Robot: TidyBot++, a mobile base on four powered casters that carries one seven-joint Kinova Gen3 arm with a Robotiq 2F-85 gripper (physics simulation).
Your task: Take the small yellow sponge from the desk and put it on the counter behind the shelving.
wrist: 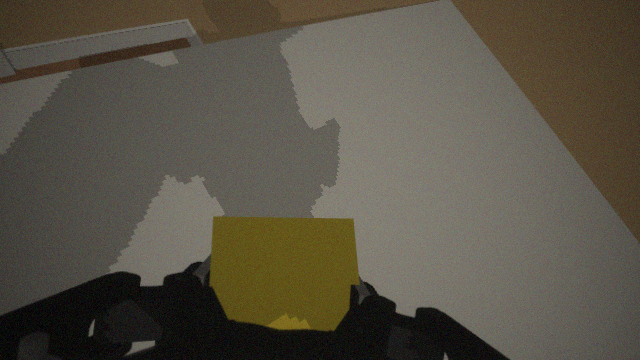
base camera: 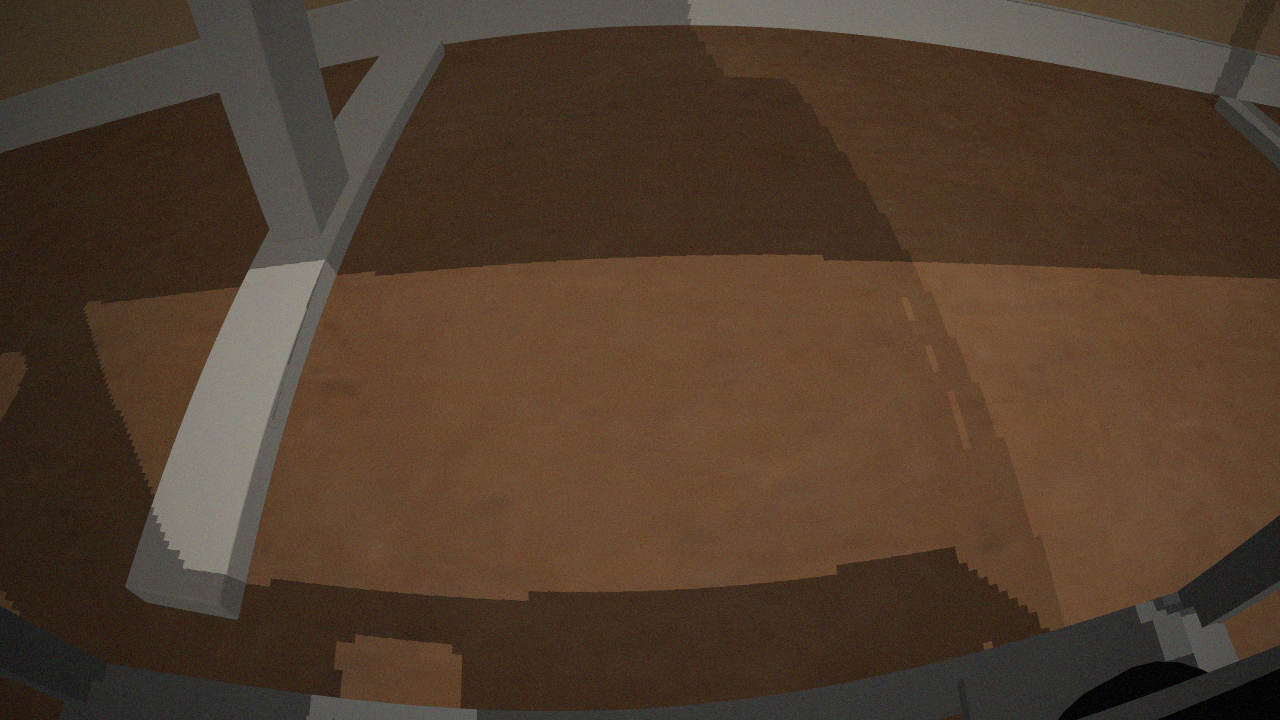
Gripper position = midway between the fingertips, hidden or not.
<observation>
I see my gripper (wrist: 282,281), a small yellow sponge (wrist: 285,273) and a white desk (wrist: 464,199).
The base camera view misses the small yellow sponge: it is out of frame.
</observation>
